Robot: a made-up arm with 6 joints. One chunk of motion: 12 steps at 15 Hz.
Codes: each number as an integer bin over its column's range. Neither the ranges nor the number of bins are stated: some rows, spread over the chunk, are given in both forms.
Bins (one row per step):
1: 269 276 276 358 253 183
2: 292 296 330 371 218 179
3: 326 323 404 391 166 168
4: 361 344 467 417 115 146
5: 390 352 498 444 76 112
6: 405 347 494 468 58 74
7: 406 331 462 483 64 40
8: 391 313 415 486 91 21
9: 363 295 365 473 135 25
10: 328 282 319 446 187 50
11: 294 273 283 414 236 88
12: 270 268 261 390 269 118
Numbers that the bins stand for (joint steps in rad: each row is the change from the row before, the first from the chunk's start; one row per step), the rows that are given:
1: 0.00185 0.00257 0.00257 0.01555 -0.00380 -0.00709
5: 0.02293 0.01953 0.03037 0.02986 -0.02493 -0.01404
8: 0.02310 0.01083 0.01998 0.03684 -0.02314 -0.02295
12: 0.00203 0.00079 0.00069 0.02087 -0.00189 -0.01345
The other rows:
2: 0.00586 0.00704 0.00933 0.01771 -0.00798 -0.00749
3: 0.01178 0.01306 0.01860 0.02104 -0.01418 -0.00856
4: 0.01787 0.01774 0.02649 0.02536 -0.02027 -0.01071
6: 0.02554 0.01841 0.02987 0.03385 -0.02708 -0.01776
7: 0.02571 0.01484 0.02586 0.03634 -0.02636 -0.02109
9: 0.01822 0.00681 0.01371 0.03468 -0.01788 -0.02255
10: 0.01213 0.00391 0.00795 0.03019 -0.01168 -0.02011
11: 0.00621 0.00190 0.00344 0.02486 -0.00583 -0.01639

